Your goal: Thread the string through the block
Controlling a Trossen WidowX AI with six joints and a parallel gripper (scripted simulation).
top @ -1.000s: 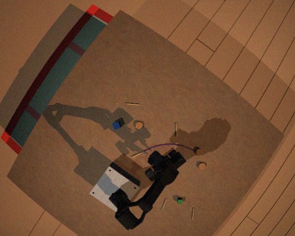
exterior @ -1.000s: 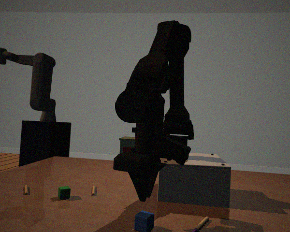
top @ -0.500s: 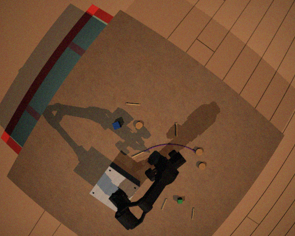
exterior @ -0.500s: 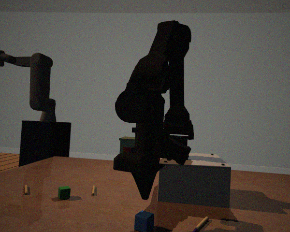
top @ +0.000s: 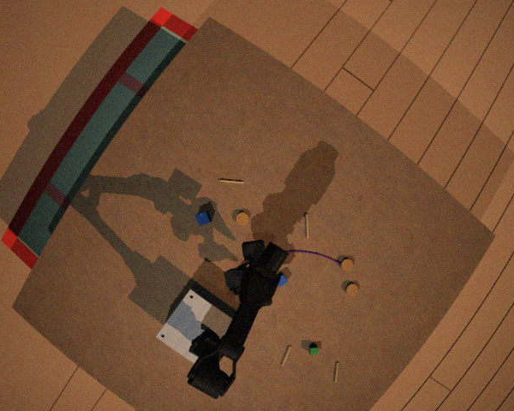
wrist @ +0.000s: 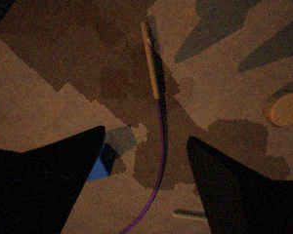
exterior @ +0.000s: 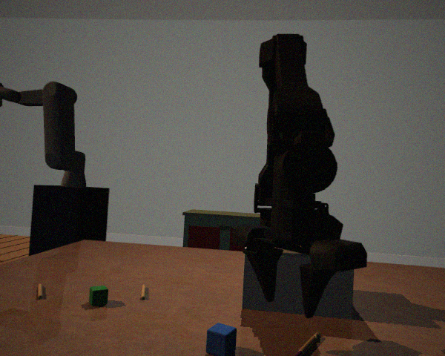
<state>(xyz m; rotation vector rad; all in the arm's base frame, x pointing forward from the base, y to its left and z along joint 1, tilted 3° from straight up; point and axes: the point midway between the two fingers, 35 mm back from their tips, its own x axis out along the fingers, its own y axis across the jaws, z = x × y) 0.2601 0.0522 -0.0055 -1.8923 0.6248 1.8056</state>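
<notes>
Now: the thin wooden stick 6 cm below my gripper tip, 3 cm to the left of it and 3 cm behind it. From my gripper tip the other things lie so: green cube: 34 cm to the right, 7 cm behind, 5 cm below; round wooden button: 20 cm to the right, 20 cm ahead, 5 cm below.
</notes>
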